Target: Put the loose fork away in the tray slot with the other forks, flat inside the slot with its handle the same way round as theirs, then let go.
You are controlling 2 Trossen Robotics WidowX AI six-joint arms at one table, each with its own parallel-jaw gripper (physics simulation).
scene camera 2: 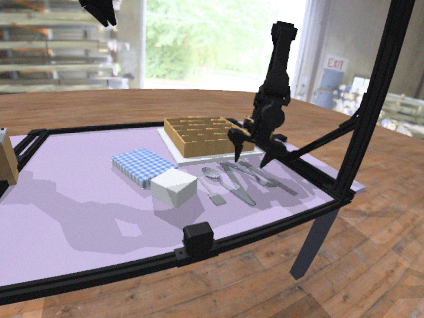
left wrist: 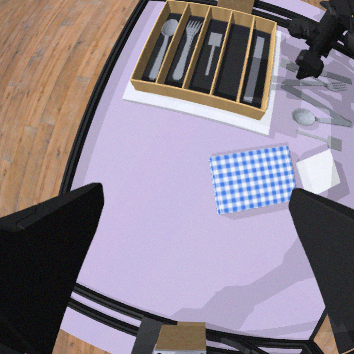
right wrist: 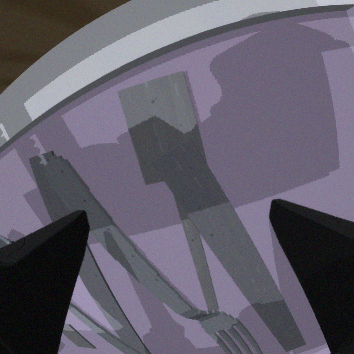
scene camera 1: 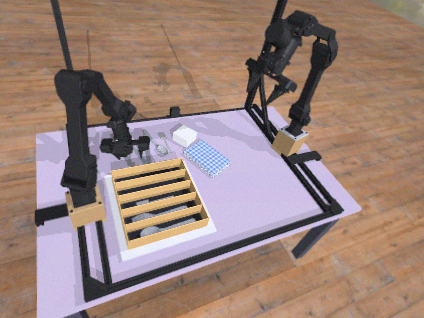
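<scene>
The loose fork (scene camera 2: 266, 183) (left wrist: 336, 86) (right wrist: 150, 277) lies on the table among other cutlery, beside the tray. In the left wrist view its tines point right. The wooden tray (scene camera 1: 170, 233) (scene camera 2: 210, 149) (left wrist: 200, 98) has a fork (left wrist: 185, 55) in its second slot from the left in that view, tines at the top end, handle at the bottom. My right gripper (scene camera 2: 250, 164) (right wrist: 180, 215) is open and empty above the loose cutlery; the fork's handle passes between and below its fingers in its wrist view. My left gripper (scene camera 1: 259, 104) (left wrist: 200, 195) is open and empty, high above the table.
Near the fork lie a loose spoon (scene camera 2: 212, 173) (left wrist: 304, 117), a small flat-headed utensil (scene camera 2: 217, 199) (left wrist: 334, 143) and knife-like pieces. A white block (scene camera 1: 184, 136) (scene camera 2: 174, 187) (left wrist: 319, 172) and a blue checked cloth (scene camera 1: 206, 157) (scene camera 2: 143, 166) (left wrist: 252, 180) lie beyond them. A black frame edges the table.
</scene>
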